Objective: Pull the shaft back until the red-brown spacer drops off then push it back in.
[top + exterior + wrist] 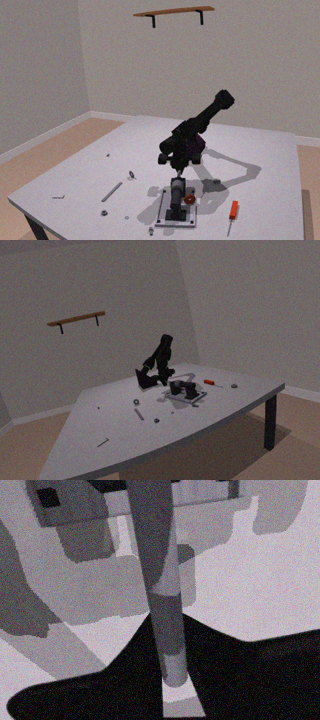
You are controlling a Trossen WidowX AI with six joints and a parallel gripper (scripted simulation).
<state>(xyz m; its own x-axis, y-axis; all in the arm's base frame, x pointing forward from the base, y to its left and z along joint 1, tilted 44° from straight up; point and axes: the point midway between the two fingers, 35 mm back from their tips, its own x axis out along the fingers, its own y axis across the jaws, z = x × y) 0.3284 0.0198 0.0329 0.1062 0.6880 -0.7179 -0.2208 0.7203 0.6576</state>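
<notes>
Right now the grey shaft is 70 mm ahead of my gripper tip, 30 mm above it and 20 mm to the left of it. Round my gripper tip: flat metal bar: 280 mm to the right, 170 mm ahead, 40 mm below; then small bolt: 340 mm ahead, 40 mm below, 10 mm to the right; then light grey spacer: 140 mm ahead, 30 mm to the left, 30 mm above.
</notes>
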